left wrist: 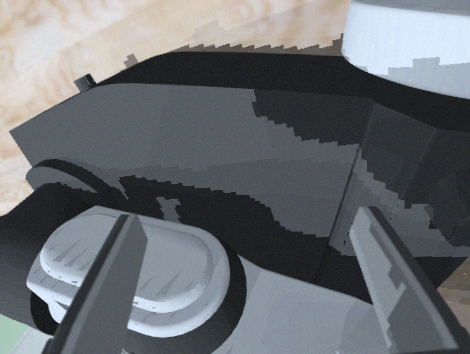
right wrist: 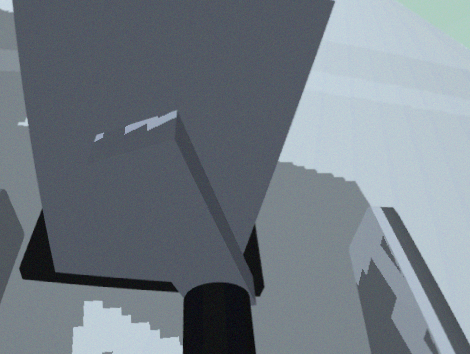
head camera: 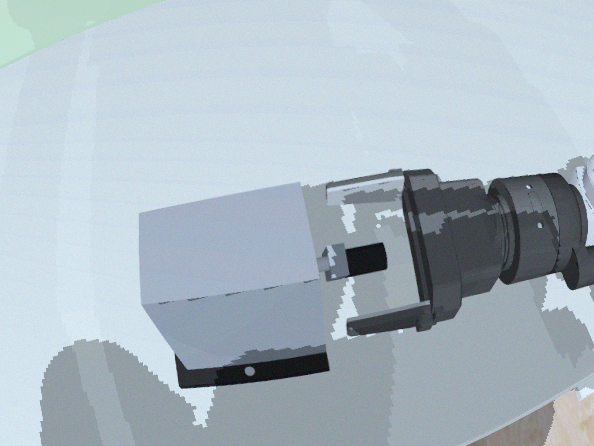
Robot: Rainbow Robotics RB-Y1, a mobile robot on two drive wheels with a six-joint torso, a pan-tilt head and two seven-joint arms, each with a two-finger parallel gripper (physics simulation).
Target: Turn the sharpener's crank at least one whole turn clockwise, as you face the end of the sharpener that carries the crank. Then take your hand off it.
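Places are measured from the robot's base along level axes (x down, y back, z left), in millimetres.
Pixels of known places: left gripper, fingertip midpoint: (left wrist: 248,224); right gripper, fingertip midpoint: (right wrist: 188,221) (head camera: 336,259).
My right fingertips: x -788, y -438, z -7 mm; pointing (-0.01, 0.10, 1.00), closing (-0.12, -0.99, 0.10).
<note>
For each thing: its middle in the pictures, then the offset to it from my right fingertips. "spot": a spot on its surface instead. Level surfaces: height alone.
- sharpener, surface spot: (right wrist: 175,60) spot: dy +11, dx -39, dz +16 mm
- pale table, surface height: dx +67 mm
- black handle, surface spot: (right wrist: 217,320) (head camera: 359,256) spot: dy -14, dx +20, dz -17 mm
- Wood-patterned floor, surface height: dx +787 mm
The sharpener (head camera: 225,245) (right wrist: 175,60) is a grey box on a black base, standing on the pale table (head camera: 225,110). Its crank arm (head camera: 336,270) (right wrist: 145,200) is on the end facing my right gripper, with a black handle (head camera: 366,259) (right wrist: 217,320) sticking out toward the palm. My right gripper (head camera: 338,260) (right wrist: 188,221) is wide open; its fingers stand on either side of the handle, apart from it, with gaps on both sides. My left gripper (left wrist: 248,224) is open and empty; the sharpener does not show in the left wrist view.
In the left wrist view, the robot's own dark grey body (left wrist: 200,120) and light rounded parts (left wrist: 150,280) lie beyond the fingers. Wood-patterned floor (head camera: 570,415) (left wrist: 60,40) shows past the table's edge. A green surface (head camera: 45,30) shows at the head view's upper left.
</note>
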